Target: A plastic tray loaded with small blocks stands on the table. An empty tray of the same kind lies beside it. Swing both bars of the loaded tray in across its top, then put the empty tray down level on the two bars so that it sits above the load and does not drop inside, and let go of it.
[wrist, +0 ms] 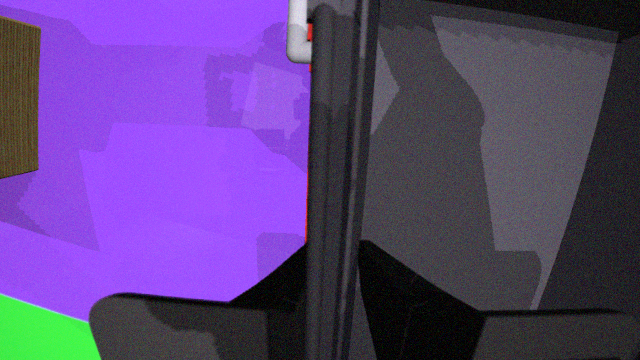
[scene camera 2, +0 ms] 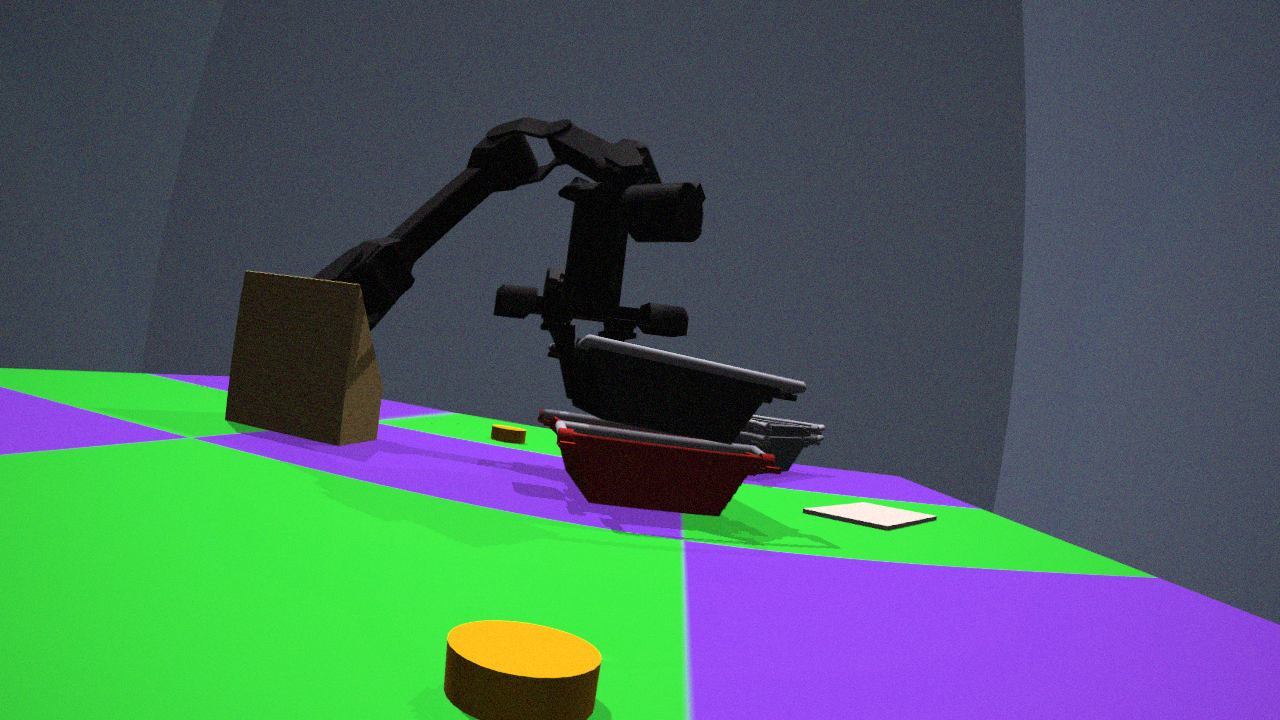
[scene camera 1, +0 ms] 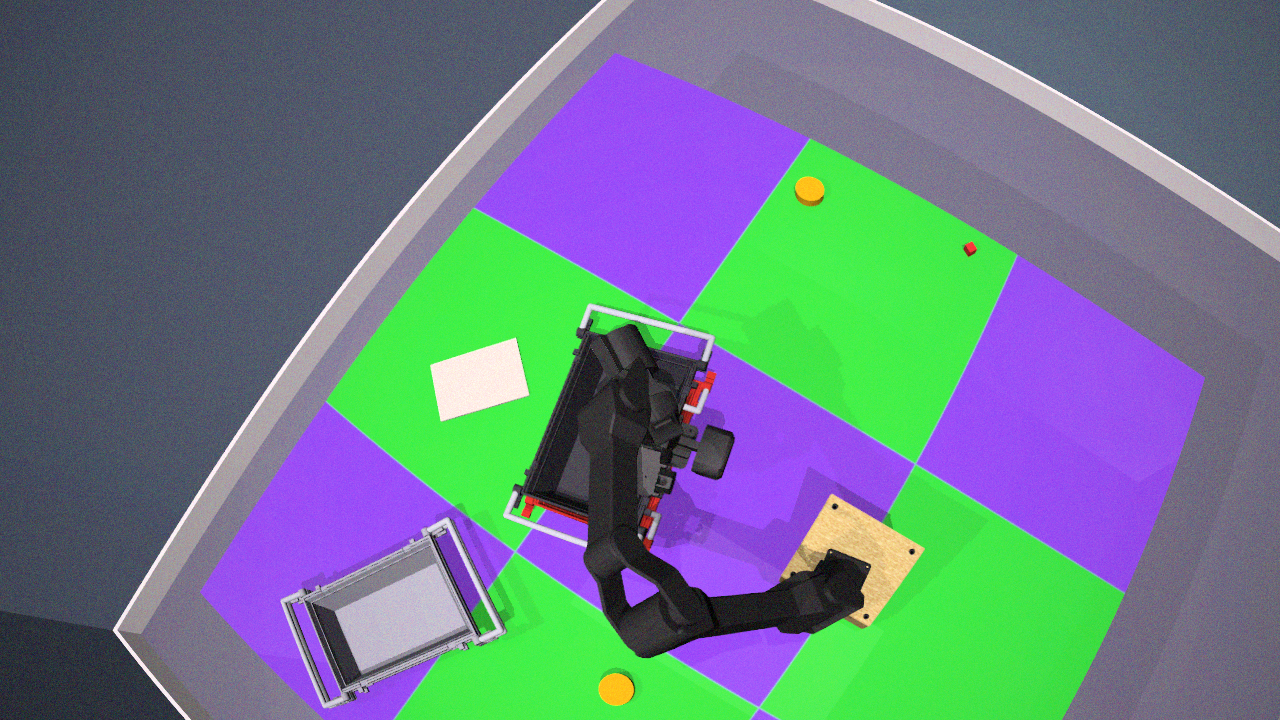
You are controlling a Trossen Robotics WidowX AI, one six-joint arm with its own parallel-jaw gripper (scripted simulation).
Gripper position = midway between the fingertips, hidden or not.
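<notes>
My gripper [scene camera 2: 579,399] is visible to me, and I see the gripper [wrist: 339,248] in the wrist view and the same gripper [scene camera 1: 662,452] in scene camera 1. There is a black tray [scene camera 2: 615,381], and the wrist view gives me the tray [wrist: 485,152] as well. I also see a white card [scene camera 1: 478,380], with scene camera 2 showing the card [scene camera 2: 881,517] too, while in the wrist view the card is out of frame.
</notes>
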